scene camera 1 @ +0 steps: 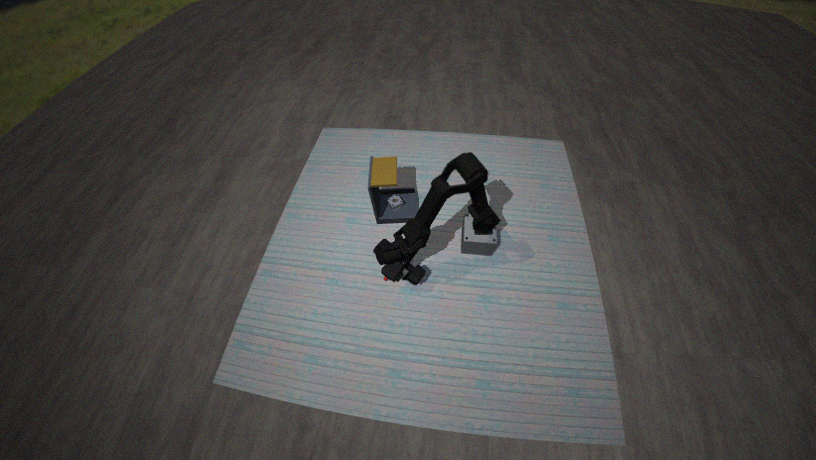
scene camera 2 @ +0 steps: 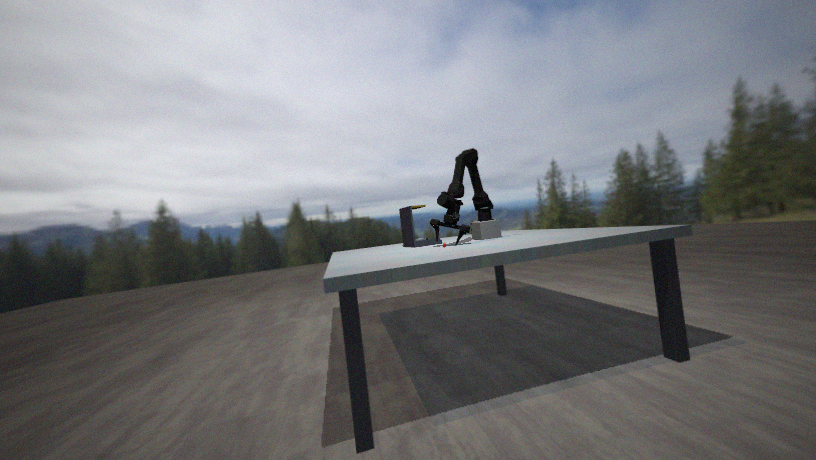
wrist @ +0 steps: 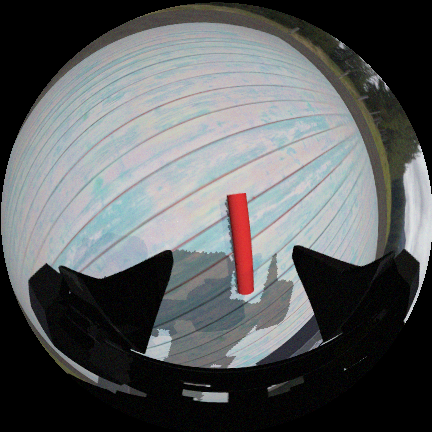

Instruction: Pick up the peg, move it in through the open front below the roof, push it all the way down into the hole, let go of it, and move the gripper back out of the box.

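Pixels of known places: gripper, fingertip midpoint: point(scene camera 2: 446, 243) point(wrist: 234, 255); arm's base, origin of the base link: point(scene camera 1: 482, 226) point(scene camera 2: 485, 220).
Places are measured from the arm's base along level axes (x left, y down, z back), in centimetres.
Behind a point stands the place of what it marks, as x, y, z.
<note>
The red peg point(wrist: 242, 245) @(13.5, 8.5, -33.5) point(scene camera 1: 385, 278) @(16.3, 8.5, -35.3) point(scene camera 2: 444, 245) @(16.6, 9.0, -35.4) lies flat on the table. In the wrist view its lower end reaches between the two fingertips, with a gap on each side; in scene camera 1 the gripper hides most of it. My gripper point(wrist: 234, 255) @(13.4, 8.4, -32.6) point(scene camera 2: 447, 233) @(13.4, 8.4, -32.6) is wide open and empty, low over the peg. The box point(scene camera 1: 378, 206) @(-14.1, 5.6, -39.8) point(scene camera 2: 406, 227) @(-16.3, -1.3, -40.9) stands beyond the gripper in scene camera 1, with a yellow roof point(scene camera 1: 383, 171) @(-15.9, -12.6, -35.6) point(scene camera 2: 420, 206) @(-9.8, -11.8, -33.7). Under the roof, the light block with the hole point(scene camera 1: 395, 201) @(-17.4, 6.6, -33.0) shows on the box floor. In the wrist view part of the box's dark edge shows at the lower right.
The arm's grey base block point(scene camera 1: 478, 246) @(6.2, 3.4, -1.7) point(scene camera 2: 485, 229) @(5.8, 4.7, -4.8) stands right of the box and gripper in scene camera 1. The table top point(scene camera 1: 434, 354) @(42.0, 9.8, -18.2) point(scene camera 2: 388, 264) @(46.6, 9.8, -71.1) carries the box, the base and the peg. The arm's shadow falls across the table around the peg.
</note>
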